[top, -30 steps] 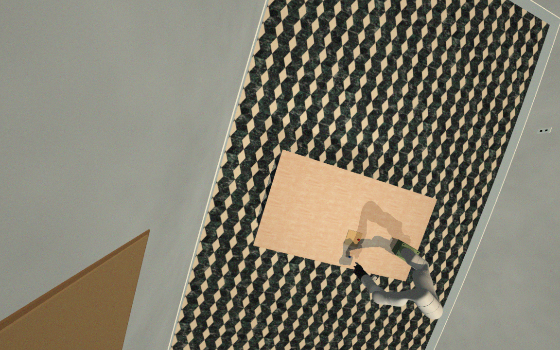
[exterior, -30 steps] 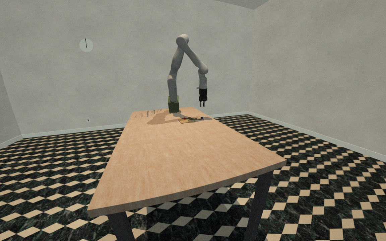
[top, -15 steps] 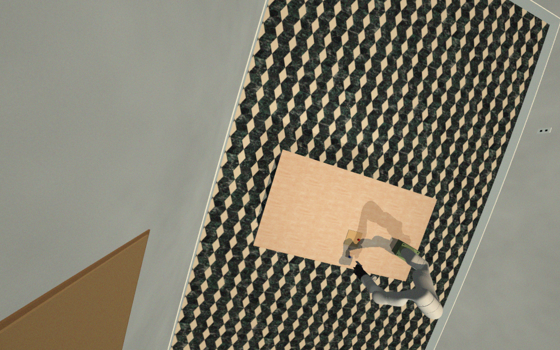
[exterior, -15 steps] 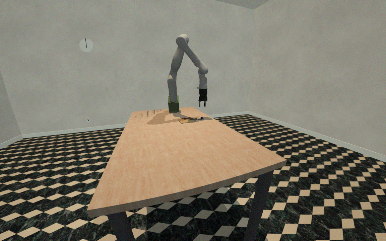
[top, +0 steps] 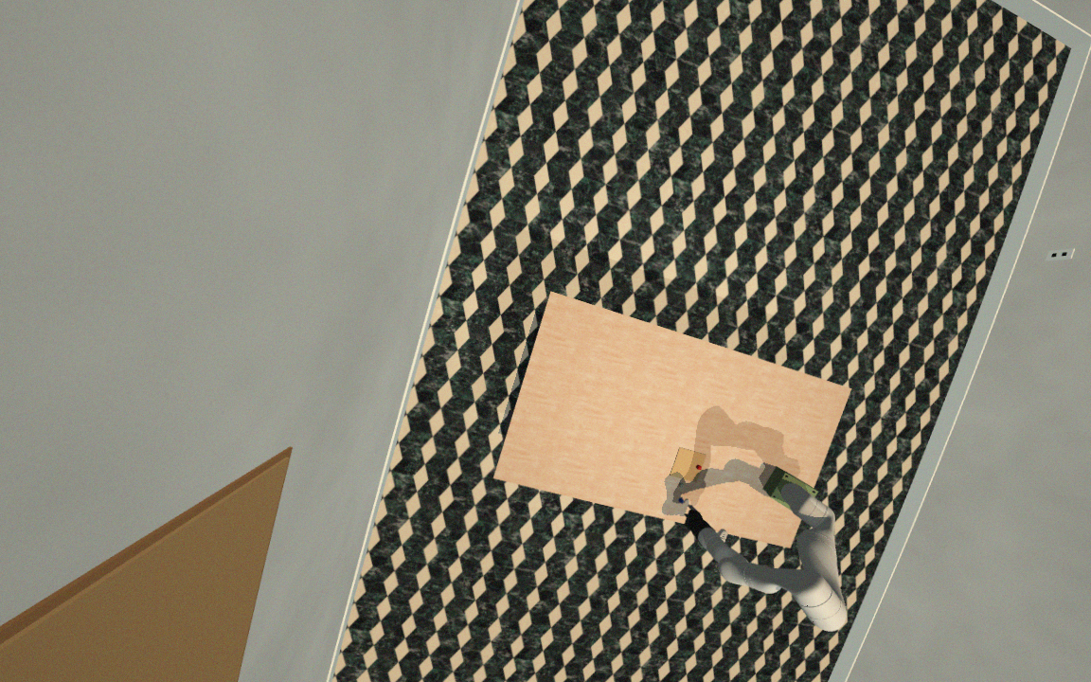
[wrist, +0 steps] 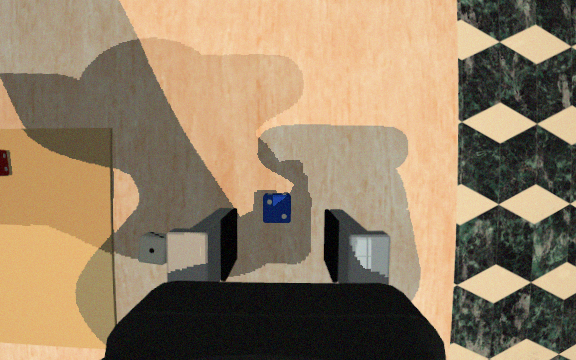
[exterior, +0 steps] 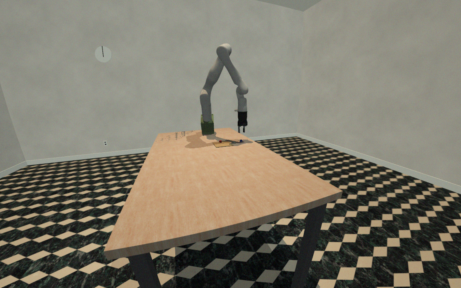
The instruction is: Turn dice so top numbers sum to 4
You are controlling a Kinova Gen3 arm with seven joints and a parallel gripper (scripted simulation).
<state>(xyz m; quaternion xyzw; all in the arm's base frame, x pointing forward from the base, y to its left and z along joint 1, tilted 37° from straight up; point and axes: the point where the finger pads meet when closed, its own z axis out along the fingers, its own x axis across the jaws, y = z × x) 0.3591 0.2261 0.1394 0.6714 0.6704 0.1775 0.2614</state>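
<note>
Right now my hand is 9 cm above the blue die. Also, from my hand: tan mat 17 cm to the right, 10 cm below, 1 cm ahead; then red die 18 cm to the right, 9 cm below, 4 cm behind; then white die 9 cm below, 8 cm to the right, 2 cm ahead.
</note>
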